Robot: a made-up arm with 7 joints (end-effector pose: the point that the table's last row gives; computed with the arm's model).
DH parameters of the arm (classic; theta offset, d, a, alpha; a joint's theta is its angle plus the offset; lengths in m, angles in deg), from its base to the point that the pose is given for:
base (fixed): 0 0.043 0 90
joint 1: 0 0.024 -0.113 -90
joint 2: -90 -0.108 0.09 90
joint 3: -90 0.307 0.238 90
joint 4: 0 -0.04 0.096 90
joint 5: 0 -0.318 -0.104 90
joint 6: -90 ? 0.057 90
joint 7: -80.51 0 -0.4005 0
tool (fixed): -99.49 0.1 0 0
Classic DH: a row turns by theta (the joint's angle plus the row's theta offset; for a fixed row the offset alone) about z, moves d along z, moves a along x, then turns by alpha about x.
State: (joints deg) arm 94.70 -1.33 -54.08 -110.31 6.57 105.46 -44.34
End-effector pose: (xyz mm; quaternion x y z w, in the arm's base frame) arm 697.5 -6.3 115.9 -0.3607 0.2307 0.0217 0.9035
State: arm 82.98 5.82 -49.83 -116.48 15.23 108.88 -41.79
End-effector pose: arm 639.5 -71.5 37.5 -0.3792 0.2527 -0.0221 0.8899
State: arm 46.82 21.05 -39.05 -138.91 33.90 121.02 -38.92
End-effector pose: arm 375.1 -211.3 -62.4 -0.4141 0.2534 -0.0758 0.8709
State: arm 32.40 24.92 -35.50 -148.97 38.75 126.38 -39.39
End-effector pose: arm 260.3 -263.4 -53.8 -0.4080 0.2423 -0.0825 0.8764
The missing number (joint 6, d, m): 0.072
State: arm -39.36 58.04 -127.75 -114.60 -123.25 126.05 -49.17
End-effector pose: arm -390.3 -273.8 671.9 -0.2321 -0.3634 -0.2102 0.8775
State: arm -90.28 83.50 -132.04 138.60 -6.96 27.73 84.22
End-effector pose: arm 124.0 -87.2 393.9 -0.5898 0.3341 0.1414 0.7215
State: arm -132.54 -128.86 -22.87 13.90 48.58 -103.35 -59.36
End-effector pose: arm -261.5 659.8 607.5 0.1129 -0.5192 0.8304 0.1679
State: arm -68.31 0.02 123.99 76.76 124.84 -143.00 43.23
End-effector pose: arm -666.4 -126.9 636.2 0.6061 0.6737 -0.3286 0.2661
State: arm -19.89 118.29 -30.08 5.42 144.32 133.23 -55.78
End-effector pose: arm -305.8 -630.4 -82.6 -0.0813 0.4417 -0.7716 0.4505
